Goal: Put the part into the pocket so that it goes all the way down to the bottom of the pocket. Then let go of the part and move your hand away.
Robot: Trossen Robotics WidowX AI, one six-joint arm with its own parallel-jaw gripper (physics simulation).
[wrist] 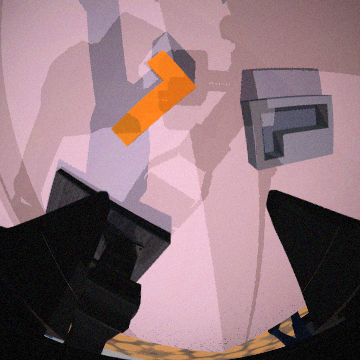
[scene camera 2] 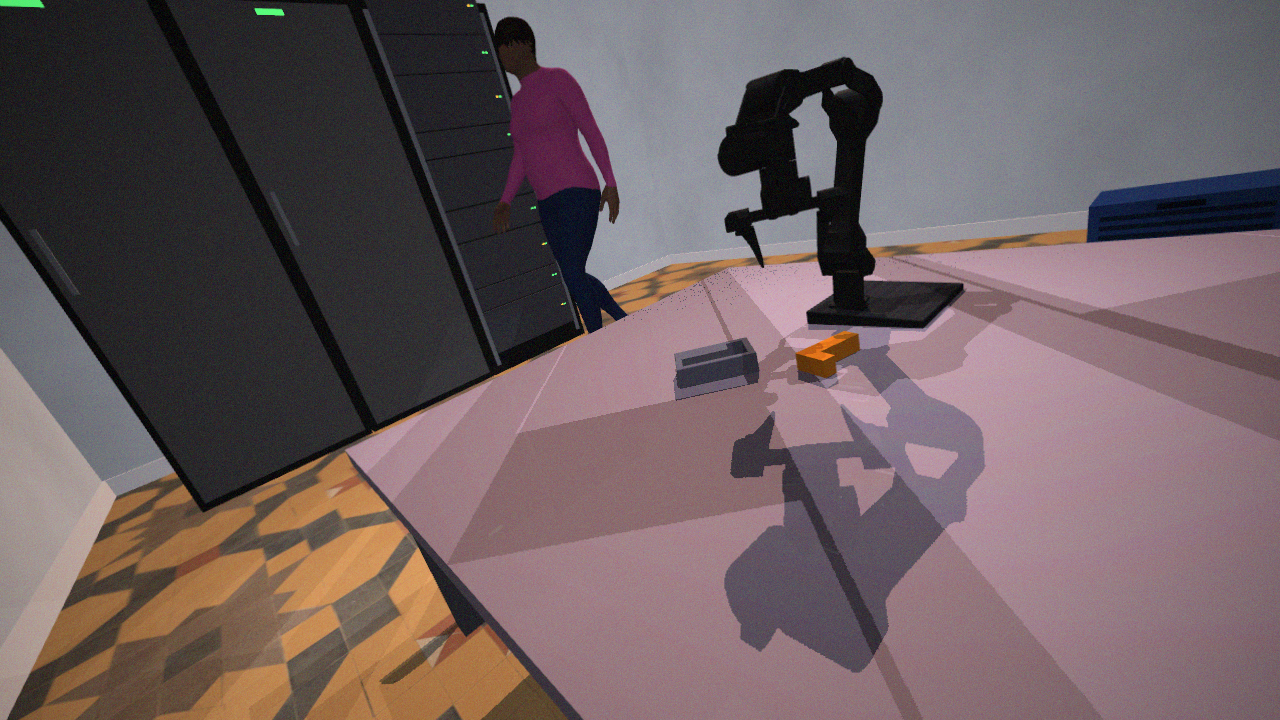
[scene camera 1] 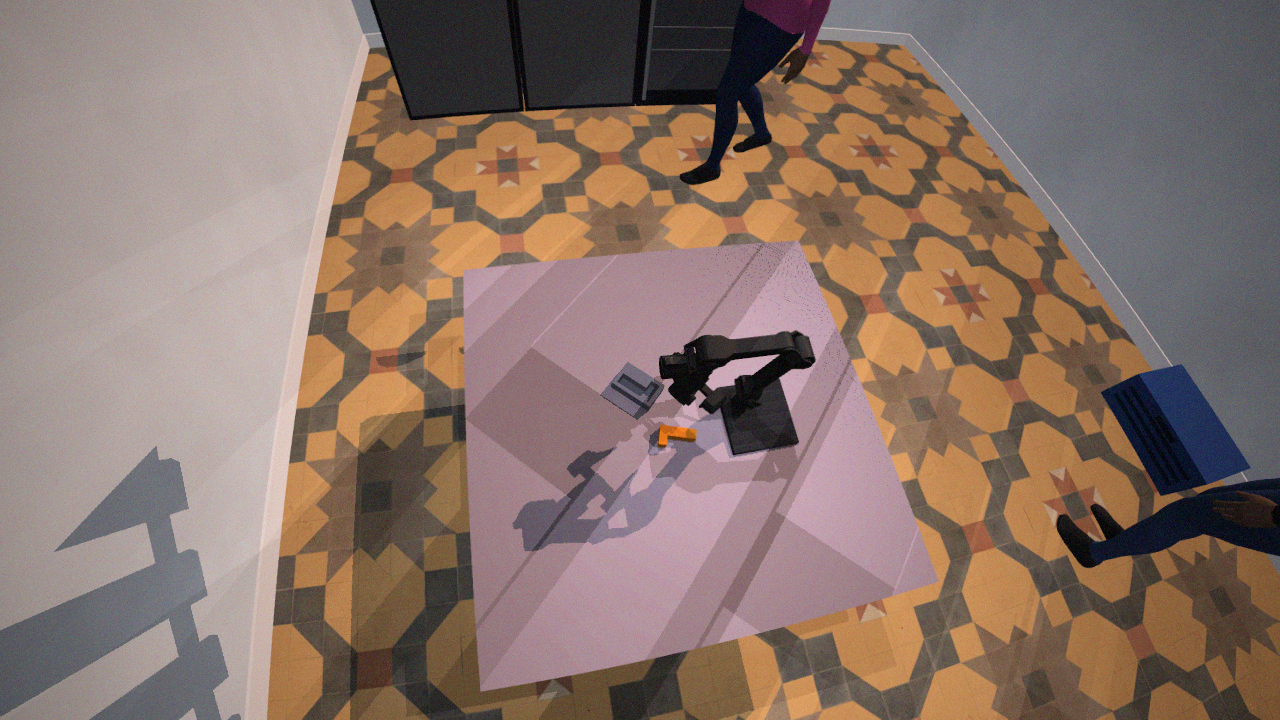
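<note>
The orange L-shaped part lies flat on the table, beside the grey block and in front of the arm's base. The grey block stands on the table with its L-shaped pocket facing up and empty. My gripper is open and empty, high above the table. In the wrist view the part lies beyond the left finger and the block beyond the right finger. In scene camera 2 one finger merges with the dark arm behind it.
The arm's black base plate stands on the pink table, close to the part. Dark cabinets, a person in pink and a blue box are beyond the table.
</note>
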